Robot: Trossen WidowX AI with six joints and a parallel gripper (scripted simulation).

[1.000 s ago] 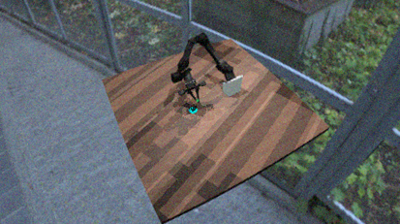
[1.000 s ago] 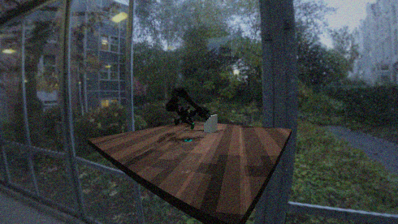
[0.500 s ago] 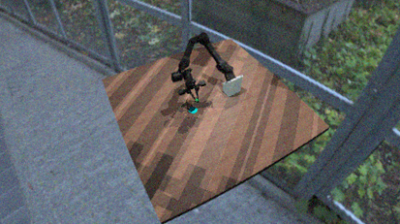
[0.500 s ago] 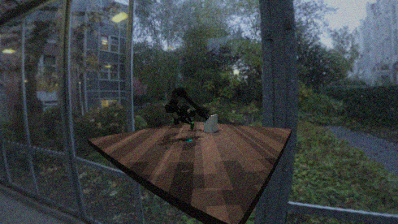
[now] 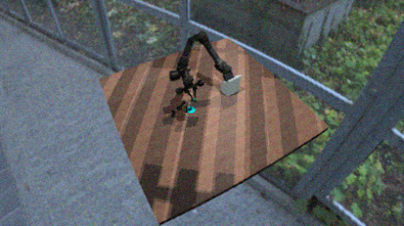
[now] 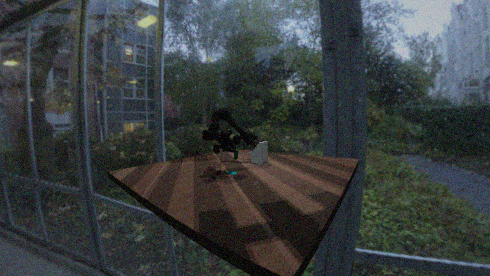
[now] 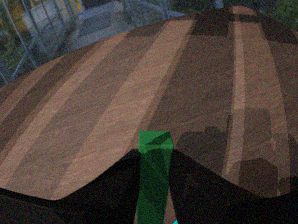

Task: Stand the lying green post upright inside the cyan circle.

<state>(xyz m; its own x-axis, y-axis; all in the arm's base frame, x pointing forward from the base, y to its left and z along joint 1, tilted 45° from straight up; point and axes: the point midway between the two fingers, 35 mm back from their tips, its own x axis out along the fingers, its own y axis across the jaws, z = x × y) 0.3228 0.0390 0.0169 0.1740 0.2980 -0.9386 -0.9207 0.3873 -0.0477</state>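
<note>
Now: the cyan circle 13 cm below my gripper tip, 3 cm to the right of it and 1 cm ahead of it. From my gripper tip the other things lie so: green post 2 cm below, 1 cm to the right, 1 cm behind.
</note>
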